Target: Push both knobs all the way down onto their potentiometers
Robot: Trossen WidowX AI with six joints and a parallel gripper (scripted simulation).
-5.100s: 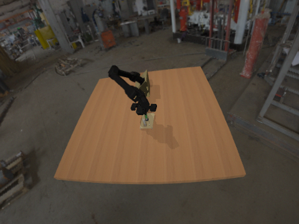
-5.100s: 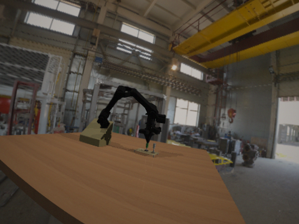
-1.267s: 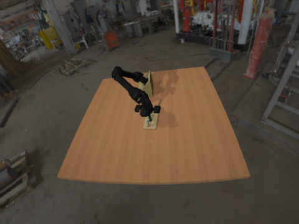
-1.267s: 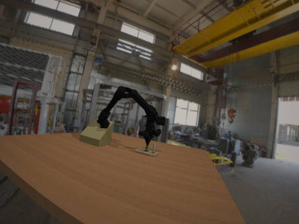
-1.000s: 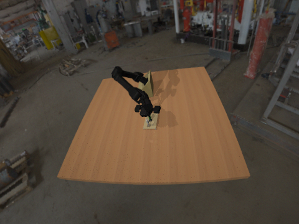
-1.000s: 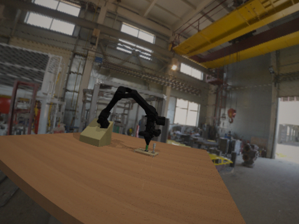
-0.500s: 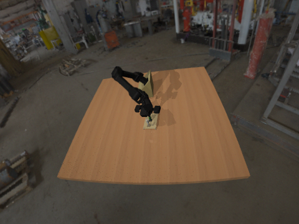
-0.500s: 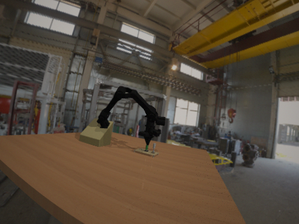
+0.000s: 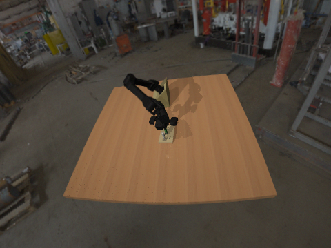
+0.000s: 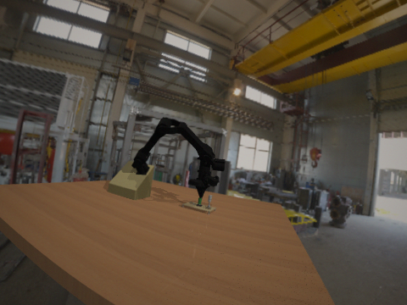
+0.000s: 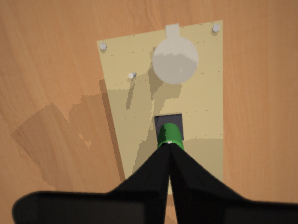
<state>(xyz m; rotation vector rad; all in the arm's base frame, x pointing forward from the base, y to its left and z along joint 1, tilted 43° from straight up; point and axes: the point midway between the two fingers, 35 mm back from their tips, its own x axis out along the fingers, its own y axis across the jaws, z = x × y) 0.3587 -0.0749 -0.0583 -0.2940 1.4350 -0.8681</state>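
The grey knob is 50 mm ahead of my gripper tip, 20 mm to the right of it and 10 mm above it.
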